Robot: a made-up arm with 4 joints.
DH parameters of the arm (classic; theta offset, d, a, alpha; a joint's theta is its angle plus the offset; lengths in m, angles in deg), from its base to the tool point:
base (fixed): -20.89 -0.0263 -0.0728 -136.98
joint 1: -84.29 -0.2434 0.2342 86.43
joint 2: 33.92 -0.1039 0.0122 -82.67
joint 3: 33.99 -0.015 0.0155 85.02
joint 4: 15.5 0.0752 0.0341 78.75
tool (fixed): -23.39 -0.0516 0 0
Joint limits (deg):
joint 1: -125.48..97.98
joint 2: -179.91..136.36
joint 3: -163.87..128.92
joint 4: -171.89..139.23
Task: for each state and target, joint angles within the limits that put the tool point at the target. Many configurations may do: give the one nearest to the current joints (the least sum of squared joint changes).
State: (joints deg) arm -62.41 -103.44 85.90 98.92
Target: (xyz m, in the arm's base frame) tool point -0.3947 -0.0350 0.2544
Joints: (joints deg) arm -99.09 -95.46 77.59 93.80
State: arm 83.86 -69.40 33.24 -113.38
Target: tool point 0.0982 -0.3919 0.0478
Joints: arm 87.22 -40.70 53.28 -86.83
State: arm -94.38 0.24 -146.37 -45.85
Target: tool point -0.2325 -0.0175 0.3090
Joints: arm -61.04 26.44 -143.38 -61.53
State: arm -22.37 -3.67 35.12 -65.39
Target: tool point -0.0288 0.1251 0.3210
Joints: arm -39.85 17.90 57.20 -46.96
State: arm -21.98 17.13 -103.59 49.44
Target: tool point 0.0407 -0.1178 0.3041
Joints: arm 14.36 69.84 -119.50 34.12
